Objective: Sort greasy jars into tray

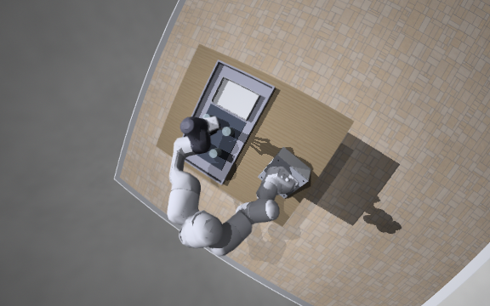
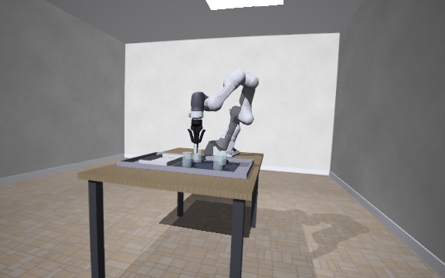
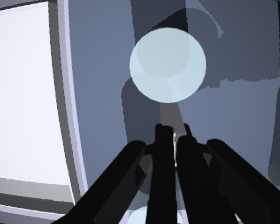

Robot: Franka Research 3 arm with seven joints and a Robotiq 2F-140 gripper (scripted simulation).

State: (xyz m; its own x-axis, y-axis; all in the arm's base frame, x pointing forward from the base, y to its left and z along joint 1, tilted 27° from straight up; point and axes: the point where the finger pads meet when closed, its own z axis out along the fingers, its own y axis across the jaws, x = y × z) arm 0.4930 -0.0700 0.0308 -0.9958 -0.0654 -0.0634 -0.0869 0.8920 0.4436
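Right now my hand is 11 cm above the dark drying mat, 9 cm to the right of it and 2 cm short of it. Round my hand: white tray: 22 cm to the right, 10 cm below, 5 cm ahead.
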